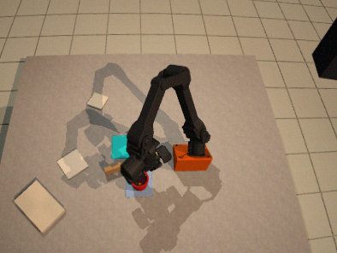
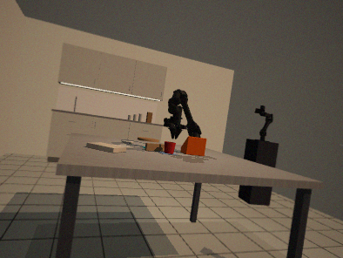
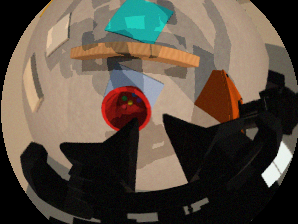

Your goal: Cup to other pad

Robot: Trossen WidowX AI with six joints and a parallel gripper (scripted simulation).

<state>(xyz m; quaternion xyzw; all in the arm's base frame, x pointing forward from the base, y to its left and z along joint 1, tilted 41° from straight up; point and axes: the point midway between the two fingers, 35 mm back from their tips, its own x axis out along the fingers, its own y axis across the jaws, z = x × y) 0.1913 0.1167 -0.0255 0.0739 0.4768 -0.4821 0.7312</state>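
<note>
My gripper tip is now 6 cm above the red cup, 3 cm short of it and 2 cm to the right of it. Round my gripper tip: light blue pad: 11 cm below, 3 cm ahead, 2 cm to the left; then wooden bar: 8 cm below, 7 cm to the right, 7 cm ahead.
</note>
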